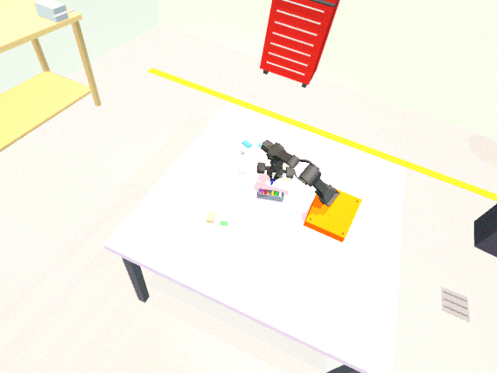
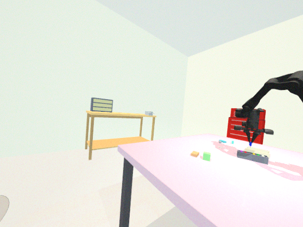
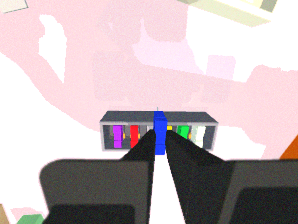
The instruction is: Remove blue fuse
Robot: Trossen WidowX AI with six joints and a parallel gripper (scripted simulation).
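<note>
Now: gripper tip 18 cm to the left of the tray and 9 cm above it. From my gripper tip the other things lie so: red fuse 7 cm below, 4 cm to the left, 1 cm ahead; then yellow fuse 7 cm below, 3 cm behind, 2 cm to the left; then blue fuse 1 cm below.
</note>
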